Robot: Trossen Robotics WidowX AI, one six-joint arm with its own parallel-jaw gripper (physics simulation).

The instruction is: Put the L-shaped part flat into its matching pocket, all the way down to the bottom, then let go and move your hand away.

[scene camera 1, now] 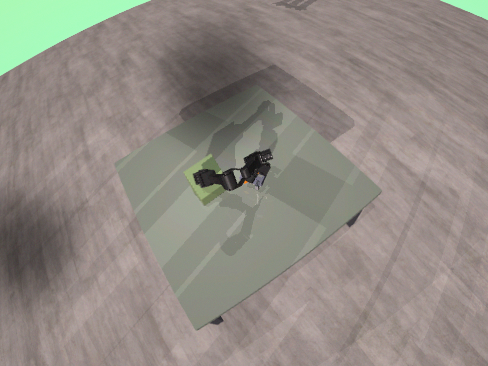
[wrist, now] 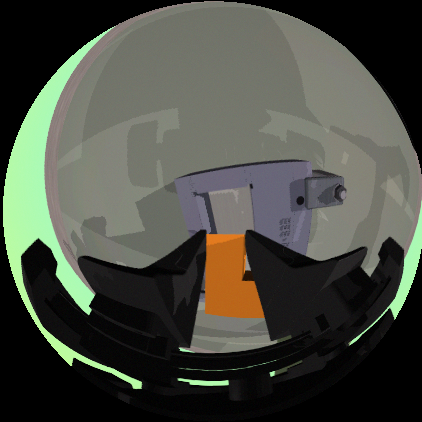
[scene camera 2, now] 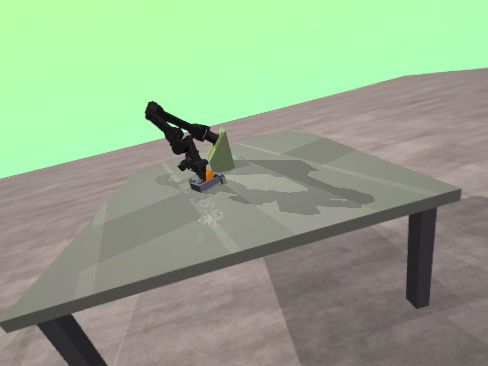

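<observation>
The orange L-shaped part is between the fingers of my gripper, which is shut on one of its arms. The blue-grey pocket block lies on the table under the part. In the wrist view the light floor of the pocket shows ahead of the fingertips, and the part covers the nearer stretch of the block. The part stands up above the block's top in the second scene view. Whether its lower edge is inside the pocket is hidden.
A small grey bracket with a bolt sticks out from the block's side. A green wedge-shaped stand carries the arm's base close behind the block. All stand on the grey-green table.
</observation>
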